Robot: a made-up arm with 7 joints. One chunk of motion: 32 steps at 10 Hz.
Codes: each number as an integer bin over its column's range. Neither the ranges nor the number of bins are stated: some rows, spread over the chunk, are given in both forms.
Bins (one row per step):
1: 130 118 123 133 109 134 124
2: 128 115 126 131 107 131 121
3: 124 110 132 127 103 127 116
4: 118 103 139 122 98 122 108
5: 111 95 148 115 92 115 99
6: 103 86 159 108 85 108 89
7: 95 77 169 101 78 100 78
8: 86 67 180 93 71 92 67
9: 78 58 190 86 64 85 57
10: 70 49 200 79 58 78 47
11: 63 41 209 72 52 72 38
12: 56 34 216 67 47 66 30
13: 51 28 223 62 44 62 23
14: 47 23 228 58 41 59 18
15: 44 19 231 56 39 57 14
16: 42 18 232 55 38 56 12
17: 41 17 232 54 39 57 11
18: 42 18 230 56 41 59 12
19: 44 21 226 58 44 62 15
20: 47 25 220 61 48 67 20
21: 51 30 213 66 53 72 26
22: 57 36 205 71 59 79 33
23: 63 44 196 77 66 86 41
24: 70 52 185 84 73 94 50
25: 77 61 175 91 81 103 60
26: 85 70 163 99 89 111 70
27: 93 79 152 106 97 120 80
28: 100 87 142 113 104 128 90
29: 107 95 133 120 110 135 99
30: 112 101 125 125 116 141 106
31: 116 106 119 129 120 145 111
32: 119 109 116 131 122 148 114
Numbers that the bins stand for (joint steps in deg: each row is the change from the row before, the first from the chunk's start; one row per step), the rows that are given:
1: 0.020 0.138 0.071 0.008 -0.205 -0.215 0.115
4: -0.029 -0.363 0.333 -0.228 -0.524 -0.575 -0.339
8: -0.159 -1.564 1.004 -0.851 -1.305 -1.476 -1.505
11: -0.253 -2.432 1.478 -1.303 -1.855 -2.077 -2.330
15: -0.331 -3.166 1.838 -1.647 -2.231 -2.528 -3.012
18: -0.339 -3.199 1.821 -1.647 -2.173 -2.468 -3.069
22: -0.278 -2.599 1.412 -1.324 -1.652 -1.867 -2.472
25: -0.196 -1.764 0.922 -0.894 -1.016 -1.146 -1.704
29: -0.074 -0.630 0.235 -0.271 -0.176 -0.185 -0.595
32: -0.025 -0.162 -0.043 -0.035 0.171 0.206 -0.169
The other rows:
2: 0.012 0.038 0.120 -0.035 -0.263 -0.305 0.030
3: -0.004 -0.129 0.219 -0.121 -0.379 -0.425 -0.112
5: -0.057 -0.630 0.480 -0.379 -0.697 -0.785 -0.595
6: -0.090 -0.930 0.660 -0.529 -0.900 -0.996 -0.880
7: -0.123 -1.230 0.824 -0.679 -1.103 -1.236 -1.192
9: -0.192 -1.864 1.167 -1.002 -1.508 -1.687 -1.789
10: -0.225 -2.165 1.331 -1.152 -1.681 -1.897 -2.074
12: -0.282 -2.665 1.592 -1.410 -2.000 -2.257 -2.557
13: -0.302 -2.866 1.707 -1.518 -2.087 -2.378 -2.756
14: -0.318 -3.032 1.788 -1.604 -2.173 -2.468 -2.898
16: -0.339 -3.199 1.854 -1.668 -2.260 -2.558 -3.069
17: -0.343 -3.233 1.854 -1.690 -2.231 -2.528 -3.097
19: -0.331 -3.099 1.756 -1.604 -2.087 -2.378 -2.984
20: -0.318 -2.966 1.658 -1.539 -1.971 -2.227 -2.841
21: -0.302 -2.799 1.543 -1.432 -1.826 -2.077 -2.671
23: -0.253 -2.332 1.265 -1.195 -1.450 -1.657 -2.244
24: -0.225 -2.065 1.085 -1.045 -1.247 -1.416 -1.988
26: -0.163 -1.464 0.726 -0.722 -0.784 -0.906 -1.420
27: -0.131 -1.164 0.546 -0.572 -0.553 -0.635 -1.135
28: -0.102 -0.897 0.382 -0.422 -0.350 -0.395 -0.851
30: -0.053 -0.429 0.104 -0.164 -0.003 -0.004 -0.396
31: -0.037 -0.263 0.006 -0.078 0.113 0.116 -0.254

